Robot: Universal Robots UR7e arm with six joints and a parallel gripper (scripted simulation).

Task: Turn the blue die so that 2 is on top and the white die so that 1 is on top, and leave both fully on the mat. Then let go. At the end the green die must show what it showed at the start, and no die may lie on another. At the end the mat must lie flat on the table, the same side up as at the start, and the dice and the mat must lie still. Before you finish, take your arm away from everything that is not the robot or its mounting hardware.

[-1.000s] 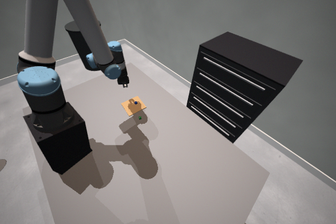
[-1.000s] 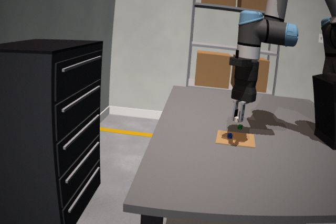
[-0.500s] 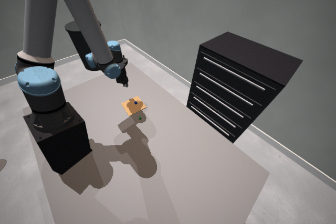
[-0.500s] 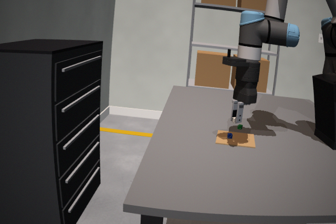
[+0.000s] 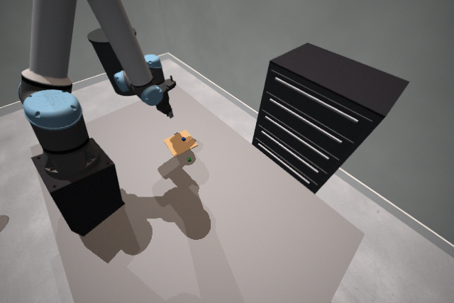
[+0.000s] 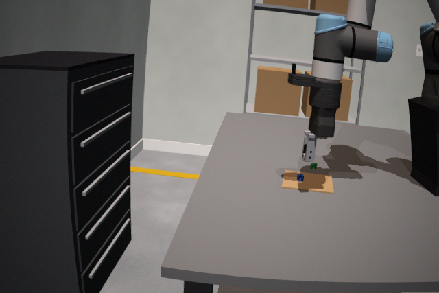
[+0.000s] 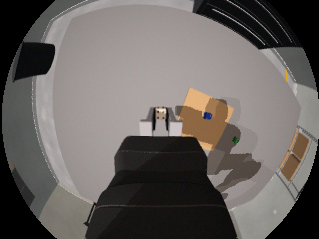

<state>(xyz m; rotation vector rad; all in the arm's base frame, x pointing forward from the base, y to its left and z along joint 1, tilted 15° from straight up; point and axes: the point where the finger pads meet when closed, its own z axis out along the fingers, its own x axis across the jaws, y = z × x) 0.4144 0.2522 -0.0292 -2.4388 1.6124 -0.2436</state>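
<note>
Now: hand 120 mm to the left of the orange mat and 120 mm above it. Round my hand: green die: 250 mm to the right, 110 mm below; then white die: 10 mm below; then blue die: 20 mm ahead, 110 mm to the right, 110 mm below.
</note>
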